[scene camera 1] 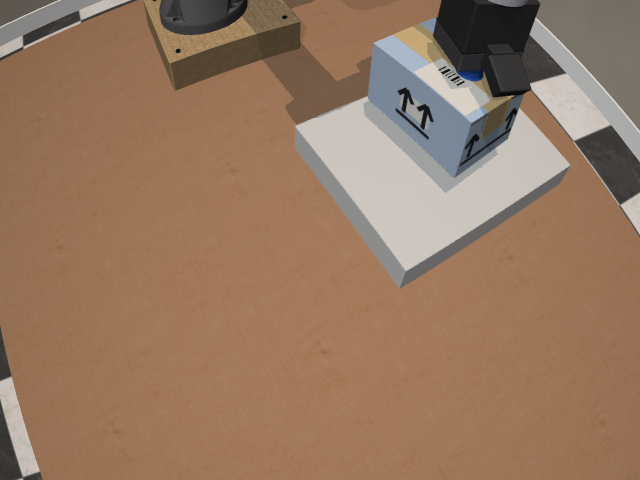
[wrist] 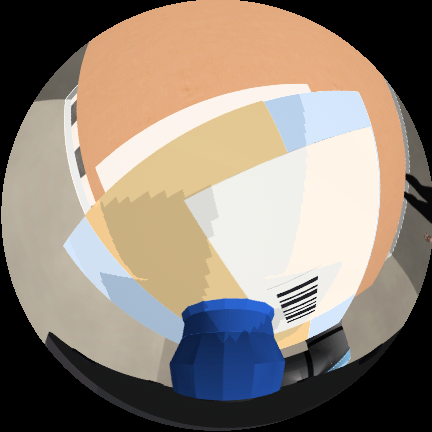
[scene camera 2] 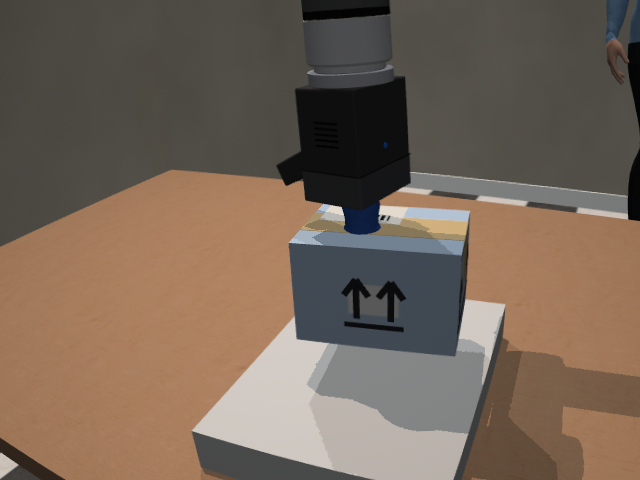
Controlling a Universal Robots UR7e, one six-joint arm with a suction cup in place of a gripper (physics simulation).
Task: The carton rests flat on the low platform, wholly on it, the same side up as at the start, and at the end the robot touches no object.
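Frame: origin at the arm's base, x ahead, y down, z left, level; metres.
Seen in the pictures: end effector, tool point: [scene camera 1: 467, 78] [wrist: 228, 294] [scene camera 2: 362, 239]; arm's base, origin of the base link: [scene camera 1: 203, 8].
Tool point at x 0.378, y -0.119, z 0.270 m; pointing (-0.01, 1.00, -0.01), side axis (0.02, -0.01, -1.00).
Pixels of each thing's middle, then the offset from my tool point to it. Level surfaces: height alone.
- light blue carton, body centre: [wrist: 249, 260] [scene camera 2: 385, 274] [scene camera 1: 446, 91] dx -0.016, dy +0.039, dz -0.014 m
- low white platform, body centre: [scene camera 2: 371, 380] [scene camera 1: 443, 153] [wrist: 223, 193] dx -0.008, dy +0.161, dz +0.003 m
- brown table, its level: dy +0.185 m
The light blue carton [scene camera 1: 385, 77] [scene camera 2: 320, 289] [wrist: 240, 140] has tan tape and a white barcode label on top, and its side arrows point up. It hangs roughly level a little above the low white platform [scene camera 1: 387, 217] [scene camera 2: 258, 403] [wrist: 150, 137]; a shadow lies on the platform below it. My gripper, a blue suction cup [scene camera 1: 471, 76] [scene camera 2: 361, 228] [wrist: 227, 307], is pressed on the carton's top across the tape and holds the carton. The carton is over the platform's far part in scene camera 1. Its underside is hidden.
The robot's dark foot [scene camera 1: 201, 18] stands on a wooden block [scene camera 1: 232, 64] at the back left in scene camera 1. The brown table [scene camera 1: 206, 310] [scene camera 2: 129, 268] [wrist: 200, 50] surrounds the platform. A person [scene camera 2: 617, 54] stands beyond the table at the right in scene camera 2.
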